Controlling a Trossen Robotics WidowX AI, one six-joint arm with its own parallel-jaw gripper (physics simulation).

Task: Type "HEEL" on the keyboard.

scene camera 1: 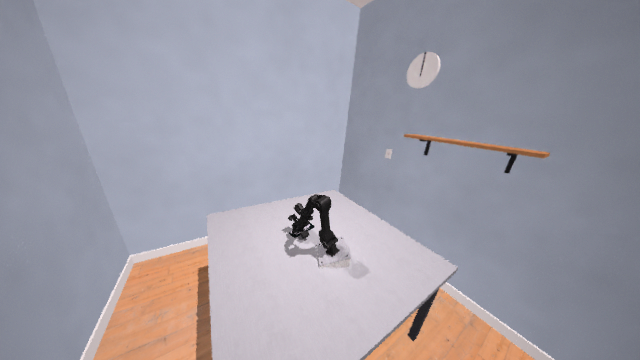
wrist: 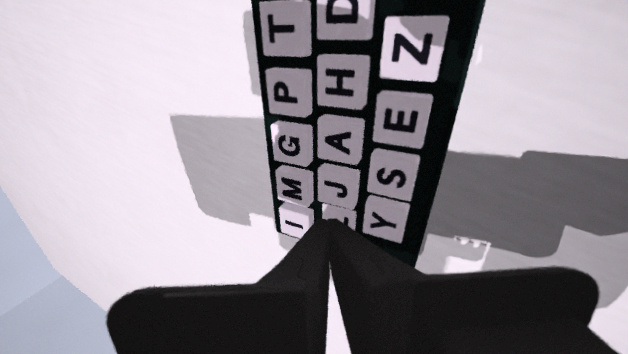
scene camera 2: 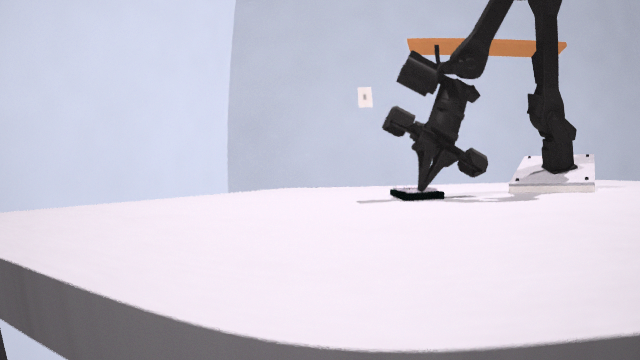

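Where they show: gripper, fingertip midpoint: [scene camera 1: 293, 233] [wrist: 326, 228] [scene camera 2: 420, 190]; arm's base at its link origin: [scene camera 1: 332, 251] [scene camera 2: 559, 167].
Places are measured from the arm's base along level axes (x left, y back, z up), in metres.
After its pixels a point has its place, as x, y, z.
Note:
The keyboard [scene camera 2: 417, 195] @(0.105, -0.323, -0.039) [wrist: 447, 90] @(0.026, -0.292, -0.035) is a dark board with pale letter keys, lying flat on the table. In the wrist view the H key [wrist: 343, 81] @(0.028, -0.320, -0.030) and the E key [wrist: 403, 120] @(0.035, -0.300, -0.030) are in plain sight, with the A key [wrist: 341, 140] @(0.046, -0.317, -0.030) and J key [wrist: 339, 186] @(0.064, -0.315, -0.030) in the middle row. My gripper [scene camera 2: 422, 189] @(0.089, -0.318, -0.033) [wrist: 326, 228] @(0.089, -0.318, -0.033) is shut and empty. Its tips are down at the end key of the middle row, the L key [wrist: 347, 218] @(0.081, -0.310, -0.034), and hide most of it. They seem to touch it. The Y key [wrist: 386, 220] @(0.071, -0.296, -0.030) and I key [wrist: 295, 222] @(0.090, -0.331, -0.030) lie on either side.
The table [scene camera 1: 260, 300] @(0.455, 0.005, -0.046) [scene camera 2: 300, 260] @(0.511, -0.403, -0.046) carries the arm's white base plate [scene camera 2: 522, 176] @(-0.002, -0.093, -0.016), behind the keyboard in scene camera 2. A wooden shelf [scene camera 1: 475, 145] [scene camera 2: 510, 48] and a round clock [scene camera 1: 423, 70] are on the wall.

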